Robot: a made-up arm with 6 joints.
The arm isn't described. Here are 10 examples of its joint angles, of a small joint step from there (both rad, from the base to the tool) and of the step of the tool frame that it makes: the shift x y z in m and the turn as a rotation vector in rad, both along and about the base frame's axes.
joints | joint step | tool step
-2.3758 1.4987 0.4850 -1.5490 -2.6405 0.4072 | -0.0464 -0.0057 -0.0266 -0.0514 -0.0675 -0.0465 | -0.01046 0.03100 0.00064 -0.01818 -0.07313 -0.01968
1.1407 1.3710 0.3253 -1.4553 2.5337 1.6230 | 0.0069 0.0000 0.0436 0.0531 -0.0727 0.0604 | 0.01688 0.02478 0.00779 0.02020 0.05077 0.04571
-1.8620 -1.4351 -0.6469 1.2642 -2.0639 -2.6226 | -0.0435 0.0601 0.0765 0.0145 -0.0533 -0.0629 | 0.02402 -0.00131 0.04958 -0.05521 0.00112 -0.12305
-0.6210 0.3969 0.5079 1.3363 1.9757 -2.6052 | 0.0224 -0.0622 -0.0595 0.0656 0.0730 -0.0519 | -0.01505 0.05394 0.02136 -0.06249 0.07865 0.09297
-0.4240 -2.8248 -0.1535 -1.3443 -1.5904 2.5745 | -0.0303 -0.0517 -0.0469 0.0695 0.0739 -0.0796 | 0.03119 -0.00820 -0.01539 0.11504 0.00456 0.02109
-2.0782 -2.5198 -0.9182 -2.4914 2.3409 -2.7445 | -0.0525 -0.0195 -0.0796 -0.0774 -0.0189 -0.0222 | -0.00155 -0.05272 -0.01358 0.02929 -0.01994 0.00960
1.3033 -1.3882 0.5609 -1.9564 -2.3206 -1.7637 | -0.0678 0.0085 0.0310 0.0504 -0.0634 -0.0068 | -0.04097 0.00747 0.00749 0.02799 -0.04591 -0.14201
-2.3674 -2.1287 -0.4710 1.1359 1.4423 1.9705 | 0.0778 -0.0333 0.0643 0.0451 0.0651 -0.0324 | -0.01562 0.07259 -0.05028 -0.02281 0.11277 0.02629
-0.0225 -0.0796 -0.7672 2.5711 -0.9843 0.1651 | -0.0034 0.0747 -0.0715 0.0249 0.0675 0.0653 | 0.00648 0.00086 -0.08273 -0.04645 0.23273 0.03324
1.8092 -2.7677 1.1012 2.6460 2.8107 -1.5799 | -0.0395 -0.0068 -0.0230 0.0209 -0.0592 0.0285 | -0.02705 -0.00463 0.00670 0.04350 -0.00741 -0.02922
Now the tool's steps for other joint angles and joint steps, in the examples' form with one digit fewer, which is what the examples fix.
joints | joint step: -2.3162 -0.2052 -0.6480 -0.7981 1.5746 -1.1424 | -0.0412 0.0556 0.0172 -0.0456 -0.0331 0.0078
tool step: -0.0148 -0.0057 -0.0176 0.0140 -0.0817 -0.0445
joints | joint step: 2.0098 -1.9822 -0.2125 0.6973 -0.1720 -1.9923 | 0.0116 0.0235 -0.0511 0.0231 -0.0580 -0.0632
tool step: -0.0088 0.0345 0.0326 -0.1171 -0.0110 0.0576
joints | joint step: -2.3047 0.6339 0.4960 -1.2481 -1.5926 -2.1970 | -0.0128 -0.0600 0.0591 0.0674 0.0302 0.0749
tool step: -0.0138 0.0255 0.1002 -0.1024 0.1842 -0.0097
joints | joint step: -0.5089 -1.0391 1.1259 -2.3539 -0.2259 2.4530 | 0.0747 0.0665 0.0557 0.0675 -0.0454 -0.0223
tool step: -0.0078 -0.0801 0.0510 -0.0120 -0.0120 0.0160
